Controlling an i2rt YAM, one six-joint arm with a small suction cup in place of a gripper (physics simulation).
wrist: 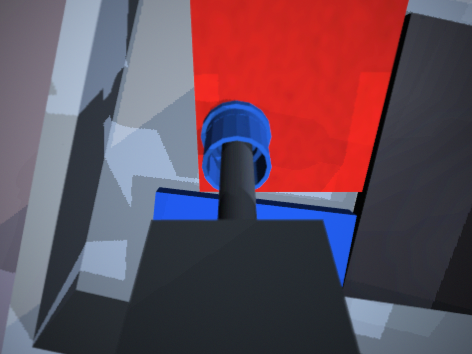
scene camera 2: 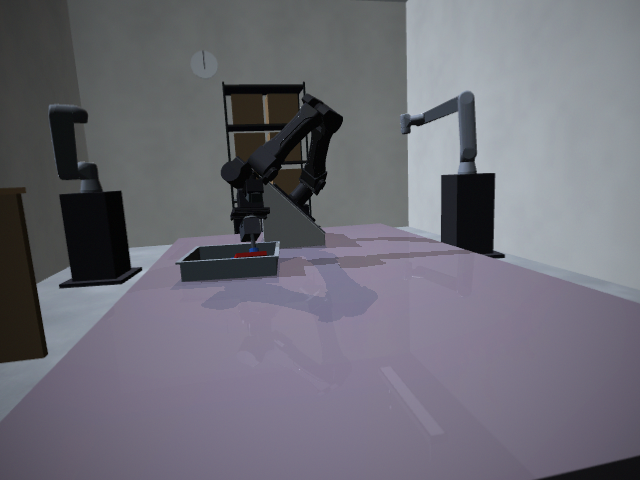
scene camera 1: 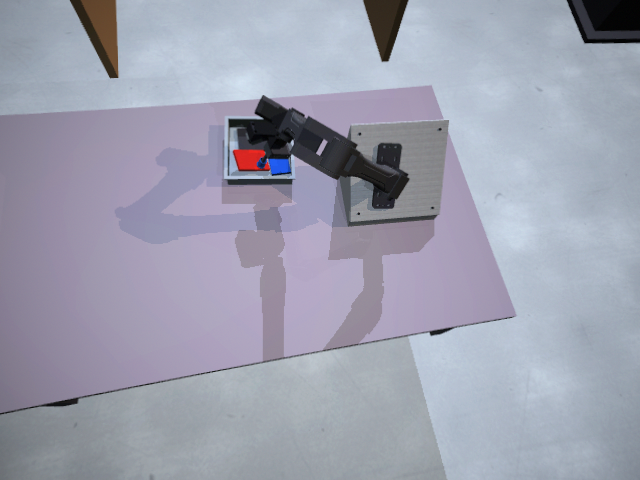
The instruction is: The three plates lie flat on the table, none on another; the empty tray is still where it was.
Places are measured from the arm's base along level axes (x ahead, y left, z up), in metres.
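Where they show: hand at its tool point: (wrist: 236, 118) (scene camera 1: 258, 166); arm's base at its link origin: (scene camera 2: 293, 203).
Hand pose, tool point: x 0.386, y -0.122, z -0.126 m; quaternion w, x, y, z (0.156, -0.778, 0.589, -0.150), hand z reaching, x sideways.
Note:
Each offset is from my tool point to the top centre of the thing. Level surfaces: height alone.
A grey tray {0.056 m right, 0.004 m back, 0.033 m up} (scene camera 1: 226, 154) (scene camera 2: 227, 269) (wrist: 64, 76) stands on the pink table {0.017 m down} (scene camera 1: 154, 310) (scene camera 2: 361, 361), near its back edge. My blue suction cup (scene camera 1: 262, 163) (scene camera 2: 252, 249) (wrist: 236, 145) sits on the red plate {0.015 m right, 0.023 m ahead, 0.041 m up} (scene camera 1: 247, 159) (scene camera 2: 250, 253) (wrist: 297, 76), near one edge, and holds it level at about the height of the tray's rim. A blue plate {0.024 m right, 0.068 m back, 0.003 m down} (scene camera 1: 279, 166) (wrist: 182, 207) lies flat in the tray beside it. A dark grey plate {0.115 m right, 0.000 m ahead, 0.003 m down} (wrist: 419, 171) lies in the tray to the right in the wrist view; my arm hides it in the overhead view.
My arm's grey mounting plate (scene camera 1: 418, 154) lies on the table right of the tray, with a grey wedge (scene camera 2: 289, 222) behind the tray. Off the table stand two other arms on black pedestals (scene camera 2: 92, 232) (scene camera 2: 468, 211), a shelf rack (scene camera 2: 226, 129) and a brown cabinet (scene camera 2: 15, 273).

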